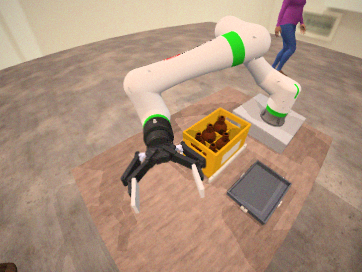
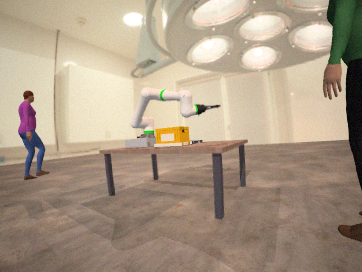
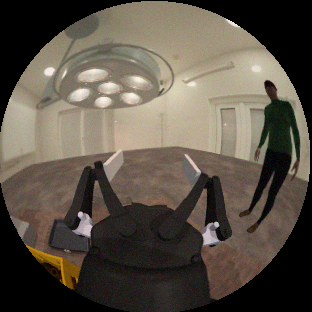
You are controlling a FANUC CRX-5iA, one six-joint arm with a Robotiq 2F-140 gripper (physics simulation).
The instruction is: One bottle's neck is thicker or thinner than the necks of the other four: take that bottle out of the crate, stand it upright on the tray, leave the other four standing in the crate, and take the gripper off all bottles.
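Where they show: gripper, fingertip midpoint: [image 1: 169,202] [image 3: 152,158]; arm's base, origin of the base link: [image 1: 272,118].
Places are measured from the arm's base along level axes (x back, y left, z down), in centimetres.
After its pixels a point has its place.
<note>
A yellow crate [image 1: 231,148] @(z -2.8, x -41.3, y -2.3 cm) [image 2: 172,135] @(z -1.5, x -46.9, y -20.5 cm) [image 3: 46,256] stands on the table with several brown bottles in it. One bottle [image 1: 220,125] @(z -4.0, x -33.5, y -15.0 cm) is at the crate's back, another bottle [image 1: 208,133] @(z -4.1, x -42.7, y -15.2 cm) is near its middle, and another bottle [image 1: 223,140] @(z -4.9, x -41.8, y -6.9 cm) is near the labelled side; the rest are partly hidden by the crate wall. Which neck differs is too small to tell. A dark grey tray [image 1: 258,191] @(z 7.9, x -43.7, y 17.6 cm) [image 3: 68,237] @(z 7.9, x -42.6, y 15.7 cm) lies flat beside the crate, with no bottle on it. My gripper [image 1: 168,195] @(z -27.0, x -83.3, y 7.0 cm) [image 2: 219,106] @(z -27.0, x -83.3, y 7.0 cm) [image 3: 152,158] @(z -27.0, x -83.3, y 7.0 cm) is wide open and empty, held above the table, pointing sideways away from the crate.
The wooden table [image 1: 165,235] @(z 8.4, x -85.0, y 3.1 cm) [image 2: 210,146] @(z 8.4, x -91.3, y -40.0 cm) carries the grey base block [image 1: 287,131] @(z 0.6, x -3.5, y 11.7 cm) of the arm behind the crate. A person in purple [image 1: 290,25] [image 2: 28,120] and a person in green [image 2: 345,45] [image 3: 278,127] stand off the table. A large lamp [image 2: 240,35] [image 3: 109,75] hangs overhead.
</note>
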